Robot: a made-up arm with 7 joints. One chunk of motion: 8 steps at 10 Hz.
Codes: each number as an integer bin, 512 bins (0 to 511) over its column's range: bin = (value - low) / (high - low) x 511, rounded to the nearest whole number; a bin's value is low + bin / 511 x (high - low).
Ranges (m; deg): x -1.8..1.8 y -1.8..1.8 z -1.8..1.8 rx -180..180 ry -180..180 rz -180..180
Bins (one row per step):
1: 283 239 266 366 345 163
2: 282 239 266 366 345 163
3: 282 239 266 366 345 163
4: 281 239 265 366 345 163
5: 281 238 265 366 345 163
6: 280 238 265 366 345 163
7: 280 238 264 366 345 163
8: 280 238 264 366 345 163
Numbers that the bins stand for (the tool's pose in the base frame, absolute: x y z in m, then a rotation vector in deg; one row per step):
1: 0.1937 -0.1162 0.0740 77.85 63.05 -65.17
2: 0.1867 -0.1162 0.0740 77.85 63.05 -65.17
3: 0.1867 -0.1162 0.0740 77.85 63.05 -65.17
4: 0.1796 -0.1162 0.0669 77.85 63.05 -65.17
5: 0.1796 -0.1233 0.0669 77.85 63.05 -65.17
6: 0.1726 -0.1233 0.0669 77.85 63.05 -65.17
7: 0.1726 -0.1233 0.0599 77.85 63.05 -65.17
8: 0.1726 -0.1233 0.0599 77.85 63.05 -65.17

